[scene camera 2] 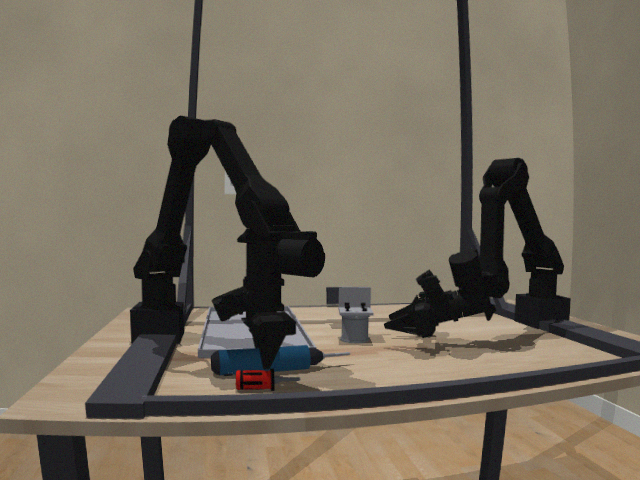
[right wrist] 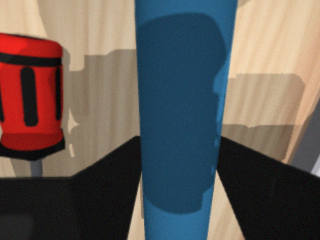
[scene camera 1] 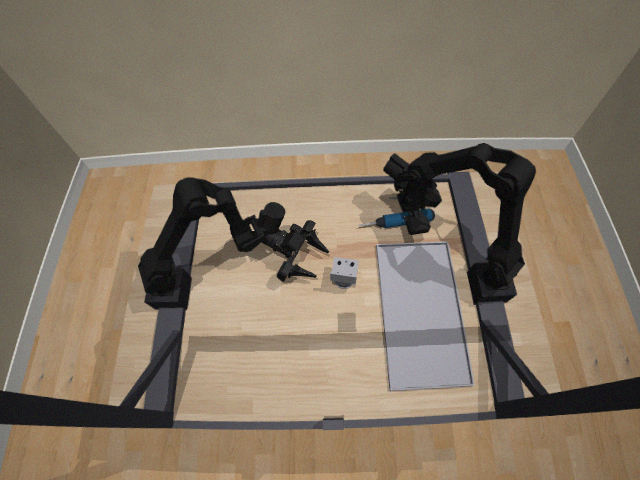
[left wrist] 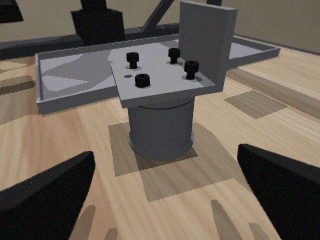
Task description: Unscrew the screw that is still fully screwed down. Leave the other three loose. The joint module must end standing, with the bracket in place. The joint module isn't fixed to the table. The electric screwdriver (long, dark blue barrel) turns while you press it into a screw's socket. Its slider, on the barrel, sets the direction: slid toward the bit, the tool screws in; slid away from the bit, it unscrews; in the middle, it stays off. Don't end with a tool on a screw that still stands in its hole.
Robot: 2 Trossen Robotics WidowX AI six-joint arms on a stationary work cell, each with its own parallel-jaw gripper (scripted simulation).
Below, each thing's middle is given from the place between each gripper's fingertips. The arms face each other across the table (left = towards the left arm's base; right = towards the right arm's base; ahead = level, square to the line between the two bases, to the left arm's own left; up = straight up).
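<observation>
Blue electric screwdriver (scene camera 2: 223,362): my right hand 40 mm to the right of it, 30 mm above. Counted from my right hand: grey joint module (scene camera 2: 354,328), 190 mm behind, 200 mm to the left, 20 mm below; grey bracket (scene camera 2: 354,296), 190 mm behind, 200 mm to the left, 30 mm above; shallow grey tray (scene camera 1: 423,322), 10 mm to the right, 290 mm behind, 40 mm below.
Grey bracket: 90 mm to the right of my left hand, 40 mm behind it, 20 mm above it. Also from my left hand: grey joint module, 90 mm to the right, 40 mm behind, 20 mm below; blue electric screwdriver, 260 mm to the right, 150 mm ahead, 40 mm below; shallow grey tray, 310 mm to the right, 150 mm behind, 50 mm below.
</observation>
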